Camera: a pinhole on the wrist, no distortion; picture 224 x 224 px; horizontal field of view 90.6 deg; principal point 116.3 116.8 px. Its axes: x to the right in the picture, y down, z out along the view. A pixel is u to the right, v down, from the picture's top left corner.
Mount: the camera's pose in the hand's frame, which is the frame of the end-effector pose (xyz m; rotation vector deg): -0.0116 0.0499 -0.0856 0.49 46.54 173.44
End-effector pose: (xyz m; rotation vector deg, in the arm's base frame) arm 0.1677 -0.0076 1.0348 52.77 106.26 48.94
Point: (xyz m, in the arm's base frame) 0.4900 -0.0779 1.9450
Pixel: outside the picture
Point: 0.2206 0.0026 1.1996
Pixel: 178 63
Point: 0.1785 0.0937 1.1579
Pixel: 72 59
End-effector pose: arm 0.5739 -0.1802 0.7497 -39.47 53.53 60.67
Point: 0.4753 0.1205 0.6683
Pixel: 50 118
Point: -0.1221 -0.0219 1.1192
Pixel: 208 8
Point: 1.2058 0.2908 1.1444
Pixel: outside the picture
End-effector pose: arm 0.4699 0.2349 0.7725 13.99 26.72 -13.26
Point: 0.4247 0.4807 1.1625
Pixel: 185 106
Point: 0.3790 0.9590 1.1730
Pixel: 200 8
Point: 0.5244 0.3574 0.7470
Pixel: 50 63
